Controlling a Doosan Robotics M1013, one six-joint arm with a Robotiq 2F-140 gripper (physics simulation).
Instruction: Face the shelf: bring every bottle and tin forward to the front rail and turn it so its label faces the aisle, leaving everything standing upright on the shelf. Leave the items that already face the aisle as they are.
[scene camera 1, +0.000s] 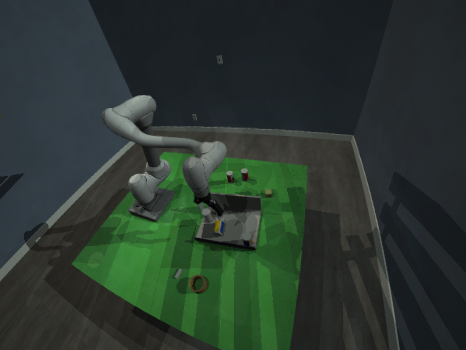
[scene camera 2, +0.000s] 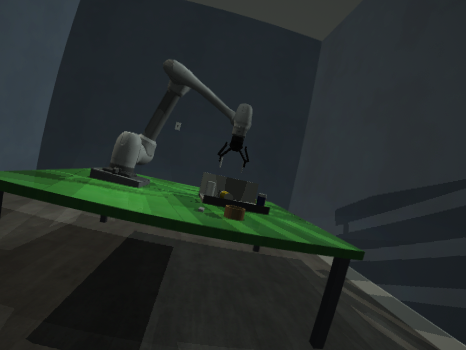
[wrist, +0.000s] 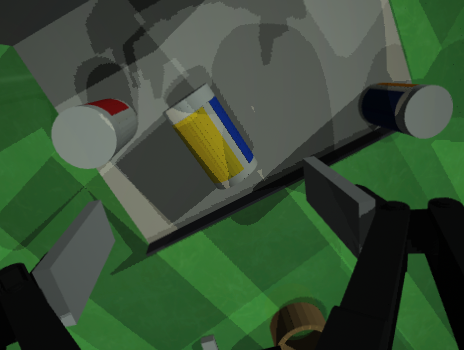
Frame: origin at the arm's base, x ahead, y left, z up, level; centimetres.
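Seen in the pictures: gripper, fingertip midpoint: (scene camera 1: 211, 213) (scene camera 2: 230, 170) (wrist: 207, 200); arm's base, origin of the base link: (scene camera 1: 148, 200) (scene camera 2: 120, 173).
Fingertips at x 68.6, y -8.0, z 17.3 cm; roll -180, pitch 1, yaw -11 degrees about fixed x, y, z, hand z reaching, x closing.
Pixels of each thing's top centre, then the offset from my fingertips to it. "spot": a spot on its surface instead.
- grey shelf, surface spot: (wrist: 295, 100) (scene camera 1: 235, 233) spot: dy +0.1, dx +12.4, dz -19.8 cm
- dark front rail, middle of its top: (wrist: 287, 185) (scene camera 2: 238, 201) (scene camera 1: 222, 242) dy -9.1, dx +7.5, dz -17.2 cm
- white tin, middle of its top: (wrist: 84, 138) (scene camera 2: 211, 181) (scene camera 1: 205, 211) dy +6.1, dx -9.4, dz -10.0 cm
- white can, middle of its top: (wrist: 212, 143) (scene camera 2: 227, 192) (scene camera 1: 217, 225) dy +0.3, dx +1.0, dz -13.9 cm
- dark blue tin, middle of its top: (wrist: 429, 112) (scene camera 1: 246, 236) (scene camera 2: 262, 194) dy -4.3, dx +22.6, dz -10.2 cm
- small tan block, middle of its top: (scene camera 1: 268, 191) dy +38.5, dx +27.6, dz -18.1 cm
- brown ring, middle of its top: (wrist: 305, 347) (scene camera 2: 235, 207) (scene camera 1: 197, 283) dy -37.0, dx +1.8, dz -16.9 cm
- small grey piece, middle of its top: (scene camera 2: 201, 208) (scene camera 1: 178, 273) dy -35.3, dx -13.7, dz -20.7 cm
The grey shelf (scene camera 1: 237, 230) (wrist: 295, 100) has a dark front rail (scene camera 1: 225, 245) (wrist: 280, 182). A white tin (scene camera 1: 207, 215) (scene camera 2: 211, 188) (wrist: 85, 135) stands upright at its left side, back from the rail; a red patch shows on its side away from the rail. A yellow, blue and white can (scene camera 1: 219, 227) (scene camera 2: 224, 194) (wrist: 215, 140) lies on its side, one end toward the rail. A dark blue tin (scene camera 1: 247, 239) (scene camera 2: 261, 199) (wrist: 382, 107) with some orange stands at the right front corner. My gripper (scene camera 1: 211, 209) (scene camera 2: 232, 167) (wrist: 207, 200) is open and empty, above the shelf.
Two red and white cans (scene camera 1: 230, 177) (scene camera 1: 244, 175) stand behind the shelf's back panel, near a small tan block (scene camera 1: 268, 193). A brown ring (scene camera 1: 199, 291) (scene camera 2: 234, 213) (wrist: 298, 314) and a small grey piece (scene camera 1: 178, 273) (scene camera 2: 201, 209) (wrist: 209, 343) lie in front of the rail.
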